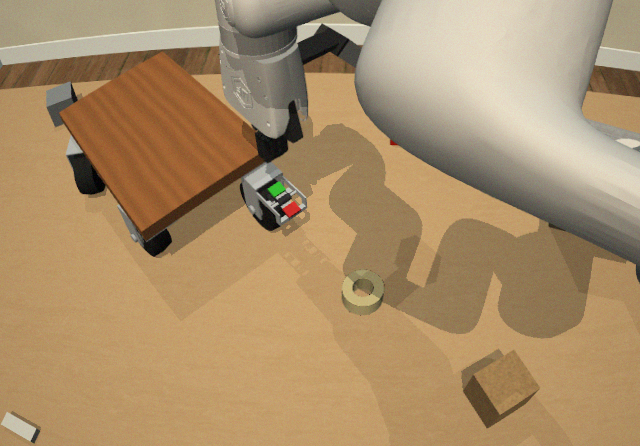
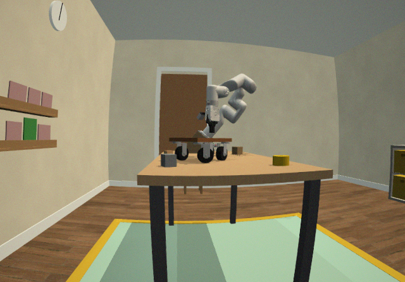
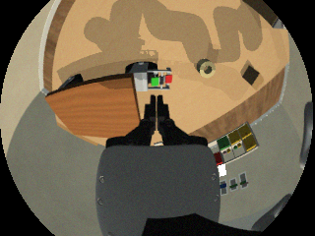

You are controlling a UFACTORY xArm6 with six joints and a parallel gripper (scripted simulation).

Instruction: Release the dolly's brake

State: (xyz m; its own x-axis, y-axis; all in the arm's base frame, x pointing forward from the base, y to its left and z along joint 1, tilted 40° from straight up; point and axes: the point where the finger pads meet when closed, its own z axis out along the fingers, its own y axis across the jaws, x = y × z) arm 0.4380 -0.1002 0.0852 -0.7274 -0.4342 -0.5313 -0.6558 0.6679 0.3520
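Now: hand 1 cm past the caster brake pedal, 1 cm to the right of it and 10 cm above it. The rest, counted from my hand: brown block: 18 cm behind, 28 cm to the right, 16 cm below; then brown cube: 27 cm behind, 25 cm to the left, 15 cm below; then red toy brick: 18 cm behind, 18 cm to the right, 16 cm below.
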